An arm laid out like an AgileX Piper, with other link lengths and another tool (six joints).
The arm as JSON. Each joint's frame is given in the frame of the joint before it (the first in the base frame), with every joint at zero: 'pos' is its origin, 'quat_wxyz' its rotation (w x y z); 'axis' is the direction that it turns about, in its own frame. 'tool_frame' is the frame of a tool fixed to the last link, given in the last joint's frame.
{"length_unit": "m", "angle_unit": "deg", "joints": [
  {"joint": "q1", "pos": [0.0, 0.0, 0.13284], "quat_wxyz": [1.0, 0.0, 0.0, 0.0], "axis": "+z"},
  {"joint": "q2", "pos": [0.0, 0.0, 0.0], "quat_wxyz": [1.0, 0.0, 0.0, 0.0], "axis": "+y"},
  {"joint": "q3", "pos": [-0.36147, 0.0, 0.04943], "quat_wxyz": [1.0, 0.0, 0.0, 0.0], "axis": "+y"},
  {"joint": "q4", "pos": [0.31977, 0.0, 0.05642], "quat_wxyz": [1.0, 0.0, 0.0, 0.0], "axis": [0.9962, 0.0, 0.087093]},
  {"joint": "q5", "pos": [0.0, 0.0, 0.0], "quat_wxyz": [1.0, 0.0, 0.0, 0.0], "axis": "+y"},
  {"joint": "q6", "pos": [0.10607, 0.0, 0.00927], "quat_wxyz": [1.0, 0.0, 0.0, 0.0], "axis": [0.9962, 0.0, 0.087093]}
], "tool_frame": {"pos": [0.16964, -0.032, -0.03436], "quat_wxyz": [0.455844, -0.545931, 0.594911, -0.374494]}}
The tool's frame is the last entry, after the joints.
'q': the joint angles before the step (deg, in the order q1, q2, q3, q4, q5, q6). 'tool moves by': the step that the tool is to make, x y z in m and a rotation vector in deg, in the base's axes. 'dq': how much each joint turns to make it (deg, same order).
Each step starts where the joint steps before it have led.
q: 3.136, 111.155, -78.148, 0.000, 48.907, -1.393
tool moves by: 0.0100, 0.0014, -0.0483, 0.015, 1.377, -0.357
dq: 0.056, 5.705, -0.047, 0.000, -4.283, 0.423
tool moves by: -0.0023, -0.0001, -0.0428, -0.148, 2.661, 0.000
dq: 0.003, 4.918, -0.001, 0.000, -2.252, 0.003
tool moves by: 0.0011, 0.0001, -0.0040, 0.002, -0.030, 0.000
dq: 0.004, 0.477, -0.041, -0.001, -0.466, 0.005
